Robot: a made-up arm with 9 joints. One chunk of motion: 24 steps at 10 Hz.
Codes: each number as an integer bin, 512 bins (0 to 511) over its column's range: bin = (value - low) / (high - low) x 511, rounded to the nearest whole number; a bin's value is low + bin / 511 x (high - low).
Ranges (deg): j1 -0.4..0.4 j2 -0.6..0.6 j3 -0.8..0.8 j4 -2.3..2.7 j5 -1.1..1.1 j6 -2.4..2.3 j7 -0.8..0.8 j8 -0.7..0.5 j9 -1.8..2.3
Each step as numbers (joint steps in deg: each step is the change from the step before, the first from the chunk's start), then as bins.
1 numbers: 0.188 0.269 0.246 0.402 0.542 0.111 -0.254 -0.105 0.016
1 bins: 376 370 334 276 381 273 174 253 226
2 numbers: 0.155 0.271 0.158 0.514 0.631 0.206 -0.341 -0.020 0.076
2 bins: 355 371 306 288 402 283 147 290 234
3 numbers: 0.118 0.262 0.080 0.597 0.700 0.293 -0.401 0.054 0.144
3 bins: 331 367 281 296 418 293 127 321 242
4 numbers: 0.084 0.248 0.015 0.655 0.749 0.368 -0.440 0.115 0.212
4 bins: 309 361 260 302 429 301 115 347 251
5 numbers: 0.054 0.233 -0.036 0.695 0.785 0.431 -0.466 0.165 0.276
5 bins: 290 355 244 306 438 308 107 368 259
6 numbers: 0.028 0.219 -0.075 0.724 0.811 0.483 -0.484 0.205 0.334
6 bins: 273 349 232 309 444 313 101 385 266
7 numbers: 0.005 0.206 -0.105 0.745 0.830 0.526 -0.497 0.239 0.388
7 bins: 259 343 222 311 448 318 97 400 273
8 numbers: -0.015 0.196 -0.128 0.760 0.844 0.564 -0.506 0.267 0.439
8 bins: 246 339 215 313 452 322 94 412 279
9 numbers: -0.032 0.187 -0.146 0.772 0.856 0.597 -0.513 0.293 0.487
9 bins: 235 335 209 314 454 326 92 423 285
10 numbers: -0.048 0.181 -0.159 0.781 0.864 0.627 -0.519 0.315 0.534
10 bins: 225 333 205 315 456 329 90 432 291
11 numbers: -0.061 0.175 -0.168 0.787 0.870 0.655 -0.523 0.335 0.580
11 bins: 217 330 202 315 458 332 88 441 297
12 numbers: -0.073 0.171 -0.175 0.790 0.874 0.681 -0.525 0.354 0.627
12 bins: 209 328 200 316 459 335 88 449 302
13 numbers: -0.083 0.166 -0.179 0.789 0.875 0.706 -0.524 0.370 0.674
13 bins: 202 326 198 316 459 338 88 456 308
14 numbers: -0.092 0.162 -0.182 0.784 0.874 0.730 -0.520 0.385 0.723
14 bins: 197 324 197 315 459 340 89 462 314
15 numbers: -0.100 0.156 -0.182 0.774 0.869 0.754 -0.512 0.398 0.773
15 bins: 192 322 197 314 457 343 92 468 321
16 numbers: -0.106 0.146 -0.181 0.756 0.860 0.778 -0.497 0.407 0.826
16 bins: 188 318 198 312 455 346 97 471 327
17 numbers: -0.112 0.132 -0.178 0.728 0.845 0.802 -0.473 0.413 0.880
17 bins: 184 312 199 309 452 348 104 474 334
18 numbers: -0.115 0.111 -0.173 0.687 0.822 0.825 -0.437 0.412 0.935
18 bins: 182 303 200 305 446 351 116 474 341
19 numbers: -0.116 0.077 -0.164 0.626 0.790 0.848 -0.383 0.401 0.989
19 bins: 181 288 203 299 439 353 133 469 348
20 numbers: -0.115 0.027 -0.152 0.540 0.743 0.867 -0.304 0.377 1.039
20 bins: 182 267 207 290 428 355 158 459 354
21 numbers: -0.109 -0.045 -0.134 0.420 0.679 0.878 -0.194 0.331 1.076
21 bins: 186 236 213 278 413 356 194 439 358
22 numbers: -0.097 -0.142 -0.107 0.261 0.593 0.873 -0.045 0.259 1.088
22 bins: 194 195 221 262 393 356 241 408 360
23 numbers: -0.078 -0.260 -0.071 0.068 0.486 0.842 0.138 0.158 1.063
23 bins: 206 145 233 242 368 352 300 365 357
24 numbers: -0.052 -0.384 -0.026 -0.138 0.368 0.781 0.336 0.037 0.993
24 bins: 222 92 247 221 341 346 363 314 348
